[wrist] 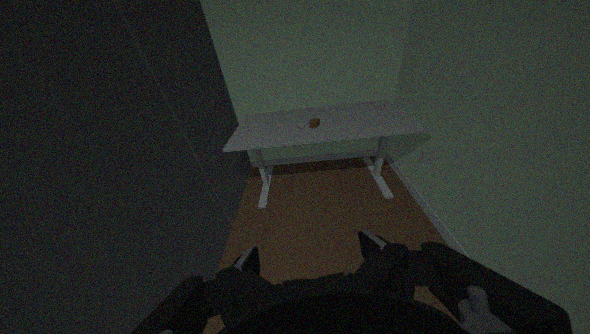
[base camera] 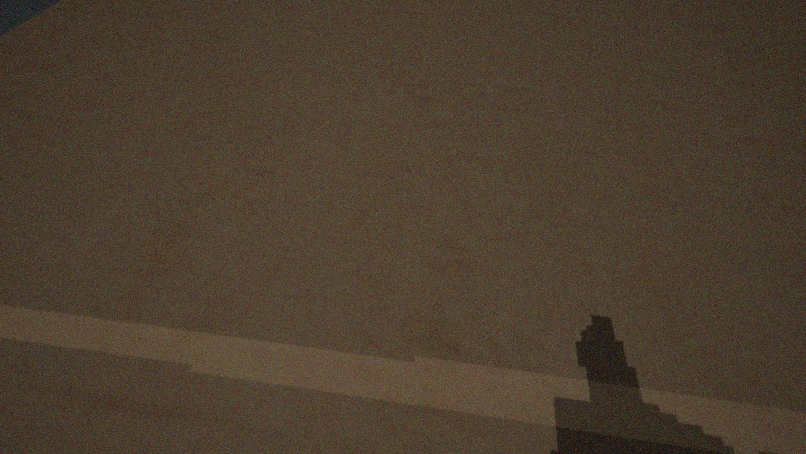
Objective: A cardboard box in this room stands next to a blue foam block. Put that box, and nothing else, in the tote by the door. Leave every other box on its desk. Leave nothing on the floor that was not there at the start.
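Frame: origin at the arm's base, x ahead, y left, z up, level; metres.
Seen in the pictures: gripper, between the fingertips: (wrist: pixel 309 250).
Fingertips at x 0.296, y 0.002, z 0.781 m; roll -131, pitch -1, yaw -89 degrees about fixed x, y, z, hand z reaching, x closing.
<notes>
Offsets run from my fingertips to a thing's top centre. Level surfaces: height alone.
A small brown cardboard box {dz -0.407, dx +1.308, dy -0.196 m} (wrist: pixel 314 122) stands on a white desk {dz -0.457 m} (wrist: pixel 360 121) some way off in the wrist view. A small pale item {dz -0.433, dx +1.317, dy -0.084 m} (wrist: pixel 301 126) lies just left of it, too small to identify. No blue foam block shows beside the box. My gripper (wrist: pixel 309 250) is open, with its fingers wide apart and nothing between them, well away from the desk. The tote does not show in either view.
A dark wall or partition (wrist: pixel 125 150) runs along the left, and a pale green wall (wrist: pixel 510 150) along the right. The desk's legs (wrist: pixel 265 187) (wrist: pixel 382 182) stand on the brown floor {dz -1.177 m} (wrist: pixel 320 215) (base camera: pixel 338 169). A dark shadow (base camera: pixel 609 360) falls across the floor in the base view.
</notes>
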